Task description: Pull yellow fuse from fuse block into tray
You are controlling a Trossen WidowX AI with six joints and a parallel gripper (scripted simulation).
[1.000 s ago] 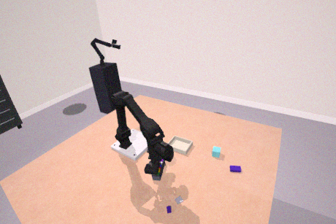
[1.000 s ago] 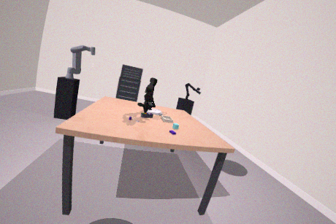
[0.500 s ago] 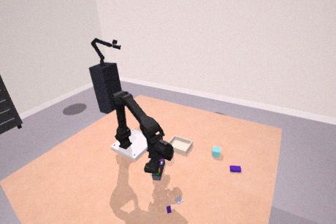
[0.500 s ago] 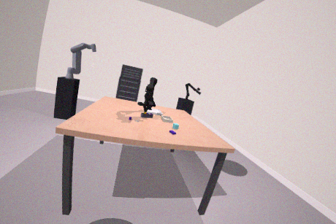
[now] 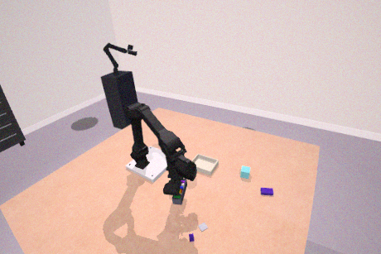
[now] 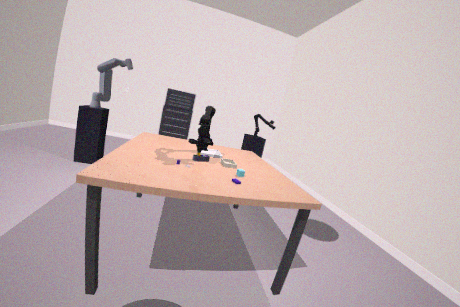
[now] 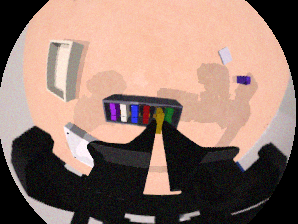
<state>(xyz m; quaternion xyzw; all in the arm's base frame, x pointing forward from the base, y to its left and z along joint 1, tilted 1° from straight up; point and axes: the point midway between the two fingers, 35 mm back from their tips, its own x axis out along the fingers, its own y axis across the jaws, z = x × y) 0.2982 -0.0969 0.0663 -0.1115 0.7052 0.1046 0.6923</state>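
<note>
My gripper tip is 1 cm short of the cream tray, 25 cm to the right of it and 6 cm above it. From my gripper tip the other things lie so: small purple piece 15 cm ahead, 15 cm to the right, 5 cm below; then yellow fuse 1 cm below; then small grey tile 16 cm ahead, 9 cm to the right, 6 cm below.
</note>
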